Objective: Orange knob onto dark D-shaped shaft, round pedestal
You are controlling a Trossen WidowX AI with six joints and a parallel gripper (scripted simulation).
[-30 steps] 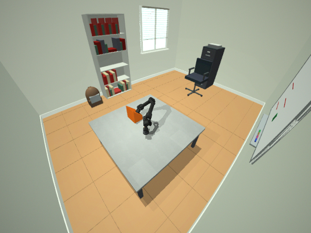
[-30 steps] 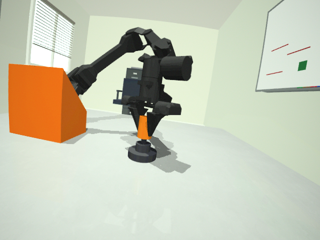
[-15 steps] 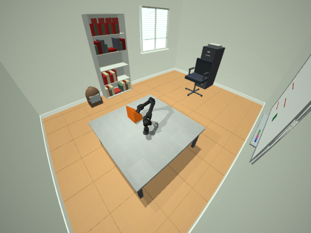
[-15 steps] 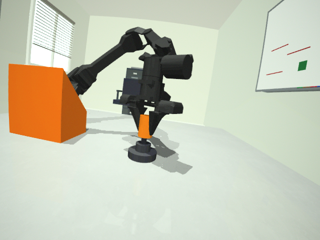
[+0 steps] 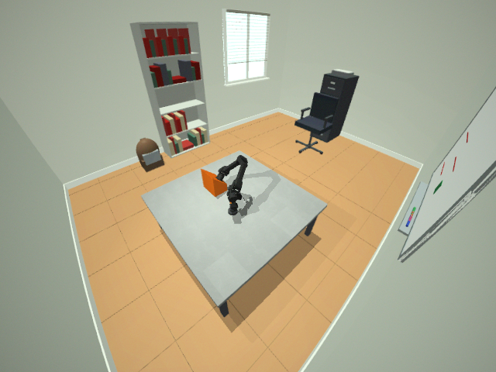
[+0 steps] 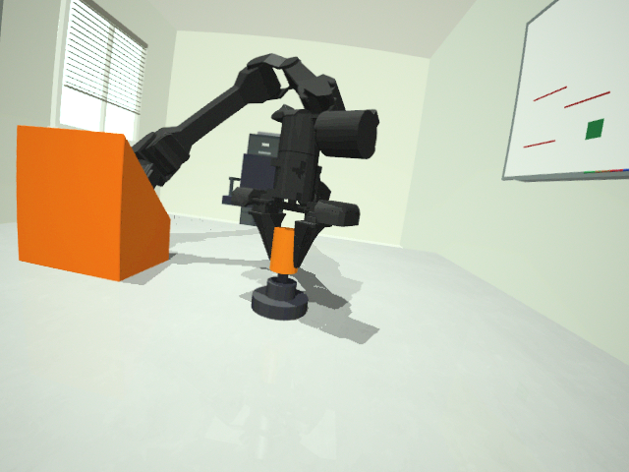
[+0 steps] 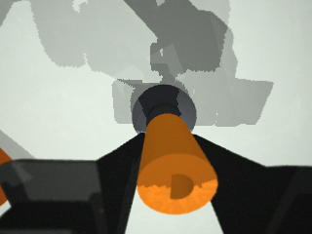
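Right now the knob is 2 cm above my gripper tip. From my gripper tip the other things lie so: dark pedestal (4 cm below).
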